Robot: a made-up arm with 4 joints.
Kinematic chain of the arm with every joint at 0, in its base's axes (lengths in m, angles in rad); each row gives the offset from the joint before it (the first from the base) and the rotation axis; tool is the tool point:
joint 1: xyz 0 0 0.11 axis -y
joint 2: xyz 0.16 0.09 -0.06 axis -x
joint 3: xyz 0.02 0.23 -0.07 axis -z
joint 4: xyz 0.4 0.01 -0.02 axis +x
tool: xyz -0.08 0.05 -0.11
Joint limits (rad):
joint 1: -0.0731..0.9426
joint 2: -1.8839..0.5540
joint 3: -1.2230..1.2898
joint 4: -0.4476..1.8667
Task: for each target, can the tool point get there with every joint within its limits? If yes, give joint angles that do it. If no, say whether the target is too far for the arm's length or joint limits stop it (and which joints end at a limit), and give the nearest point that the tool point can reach.
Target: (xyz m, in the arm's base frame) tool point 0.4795 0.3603 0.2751
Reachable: yes | joints 0.4455 -0.8236 0.3423 0.0620
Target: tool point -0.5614 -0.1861 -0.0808
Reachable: no: joint limits stop it (at a limit: joint 1, joint 2, joint 3) | nearest point -0.3049 -0.0369 0.5437 | short by 0.691 m
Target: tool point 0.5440 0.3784 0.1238
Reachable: yes | joints 0.3884 -0.2046 0.1656 0.1828
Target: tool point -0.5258 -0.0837 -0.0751
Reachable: no: joint limits stop it (at a limit: joint 1, joint 2, joint 3) | nearest point -0.3108 -0.0253 0.5441 | short by 0.658 m
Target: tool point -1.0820 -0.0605 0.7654
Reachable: no: too far | nearest point -0.3237 0.0297 0.5555 | short by 0.792 m
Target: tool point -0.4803 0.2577 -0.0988
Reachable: no: joint limits stop it (at a limit: joint 1, joint 3) | nearest point -0.2719 0.3560 0.5130 | short by 0.654 m
